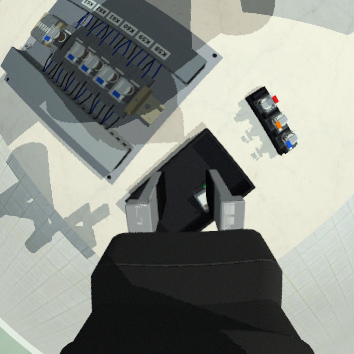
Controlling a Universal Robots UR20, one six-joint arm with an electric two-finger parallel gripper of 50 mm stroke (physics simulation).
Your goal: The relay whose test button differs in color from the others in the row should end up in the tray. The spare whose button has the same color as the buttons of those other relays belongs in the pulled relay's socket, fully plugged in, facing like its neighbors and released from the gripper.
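Places are measured from the arm's base along level axes (x ahead, y left, z up), in centimetres.
Pixels of known places: gripper, fingertip midpoint: (185,184).
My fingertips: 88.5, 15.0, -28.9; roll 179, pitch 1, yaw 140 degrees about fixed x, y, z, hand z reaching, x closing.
Note:
Ahead of a thing's pixels: the offset from my fingertips to its top centre, as dx, dy, dz. "spot": to the spot under its first point.
My gripper (185,184) is open and empty, above the black tray @[+3.9, +5.0, -15.8] (200,150). A relay with a green button @[+2.7, +7.9, -16.9] (202,198) lies in the tray, partly hidden by the right finger. In the socket row at the upper left, several relays show blue buttons, among them the relay at the near end @[spot: +0.3, -11.6, -12.5] (121,90) and one at the far end @[spot: +2.4, -26.9, -12.3] (47,36). A dark gap shows beside that far one; its socket details are too small to tell. On the black holder @[spot: -13.2, +0.7, -17.0] (256,94) at the right stand a red-button spare @[-13.4, +2.5, -14.4] (266,103), an orange-button spare @[-13.0, +5.6, -14.4] (281,121) and a blue-button spare @[-12.6, +8.8, -14.4] (288,140).
The cabinet's grey plate @[spot: -12.0, -7.1, -19.0] (212,62) carries wire ducts @[spot: +9.5, -8.9, -15.0] (95,152) on both sides of the row, with blue and black wires and labels such as K58 @[spot: -6.9, -12.6, -15.0] (160,51). A tan end piece and rail @[spot: -0.3, -9.4, -18.9] (145,102) close the row's near end. The tray lies between cabinet and gripper.

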